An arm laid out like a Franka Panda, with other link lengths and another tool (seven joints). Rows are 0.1 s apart.
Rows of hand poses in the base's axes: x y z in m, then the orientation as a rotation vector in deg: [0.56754 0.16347 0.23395 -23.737 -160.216 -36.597]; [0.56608 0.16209 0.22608 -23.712 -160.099 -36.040]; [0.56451 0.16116 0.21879 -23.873 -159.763 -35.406]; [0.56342 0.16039 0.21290 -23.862 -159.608 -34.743]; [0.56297 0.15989 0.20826 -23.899 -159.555 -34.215]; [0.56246 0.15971 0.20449 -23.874 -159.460 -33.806]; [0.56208 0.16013 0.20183 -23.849 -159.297 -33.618]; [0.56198 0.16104 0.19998 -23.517 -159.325 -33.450]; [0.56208 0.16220 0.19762 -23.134 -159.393 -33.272]
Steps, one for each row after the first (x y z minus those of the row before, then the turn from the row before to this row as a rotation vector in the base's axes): [-0.00146 -0.00138 -0.00787 -0.315 0.271 0.100]; [-0.00157 -0.00093 -0.00729 -0.324 0.501 0.002]; [-0.00109 -0.00077 -0.00589 -0.375 0.335 0.107]; [-0.00045 -0.00050 -0.00464 -0.324 0.200 0.047]; [-0.00051 -0.00018 -0.00377 -0.231 0.204 0.078]; [-0.00038 0.00042 -0.00266 -0.073 0.206 0.055]; [-0.00010 0.00091 -0.00185 -0.077 0.016 0.248]; [0.00010 0.00116 -0.00236 -0.089 -0.021 0.282]
